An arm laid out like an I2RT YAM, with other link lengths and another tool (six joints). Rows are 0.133 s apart.
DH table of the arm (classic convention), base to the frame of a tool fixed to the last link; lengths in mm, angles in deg. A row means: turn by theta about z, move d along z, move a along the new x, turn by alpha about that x. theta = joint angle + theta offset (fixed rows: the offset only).
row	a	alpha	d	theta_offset
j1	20.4	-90	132.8	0
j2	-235	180	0	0
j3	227	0	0	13.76
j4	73.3	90	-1.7	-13.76
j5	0	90	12.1	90
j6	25.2	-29.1	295	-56.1
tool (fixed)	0	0	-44.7	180
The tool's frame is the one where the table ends.
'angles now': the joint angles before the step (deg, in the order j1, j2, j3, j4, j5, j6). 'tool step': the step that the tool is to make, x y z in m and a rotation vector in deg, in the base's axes. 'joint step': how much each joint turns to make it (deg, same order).
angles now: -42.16, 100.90, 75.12, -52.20, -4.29, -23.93
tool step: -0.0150, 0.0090, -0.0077, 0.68, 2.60, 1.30
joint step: 0.04, -0.51, -1.58, -1.41, 0.98, -1.48
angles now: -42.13, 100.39, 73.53, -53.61, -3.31, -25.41
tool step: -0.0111, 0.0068, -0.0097, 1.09, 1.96, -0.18
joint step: 0.00, 0.27, -1.50, -0.41, 0.53, 0.10
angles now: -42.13, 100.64, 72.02, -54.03, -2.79, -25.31
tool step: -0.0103, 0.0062, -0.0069, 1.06, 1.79, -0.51
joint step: 0.00, 0.19, -1.04, -0.79, 0.47, 0.46
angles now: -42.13, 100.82, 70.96, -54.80, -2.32, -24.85
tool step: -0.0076, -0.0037, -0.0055, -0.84, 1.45, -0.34
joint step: -0.11, 0.22, -0.90, 0.61, 1.61, 0.09
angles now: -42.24, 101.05, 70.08, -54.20, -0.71, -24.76
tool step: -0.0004, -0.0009, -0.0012, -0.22, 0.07, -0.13
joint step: 0.02, 0.02, -0.29, 0.41, 0.22, 0.13
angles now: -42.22, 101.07, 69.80, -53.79, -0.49, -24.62
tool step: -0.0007, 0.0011, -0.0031, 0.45, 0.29, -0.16
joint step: -0.03, 0.59, -0.02, 0.09, -0.13, 0.14
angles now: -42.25, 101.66, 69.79, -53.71, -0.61, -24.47
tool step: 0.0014, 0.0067, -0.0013, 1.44, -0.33, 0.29
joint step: 0.00, 0.28, 0.00, -0.44, -1.31, -0.20
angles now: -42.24, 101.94, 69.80, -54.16, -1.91, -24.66
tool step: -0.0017, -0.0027, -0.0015, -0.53, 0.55, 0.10
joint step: 0.03, 0.30, 0.06, 0.18, 0.76, -0.12
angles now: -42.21, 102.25, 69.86, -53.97, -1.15, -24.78
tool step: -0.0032, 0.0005, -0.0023, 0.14, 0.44, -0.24
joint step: -0.15, 0.06, -0.45, 0.09, 0.20, 0.07
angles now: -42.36, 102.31, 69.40, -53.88, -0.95, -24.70
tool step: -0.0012, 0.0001, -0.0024, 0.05, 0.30, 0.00
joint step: 0.00, 0.30, -0.22, 0.26, 0.16, -0.01
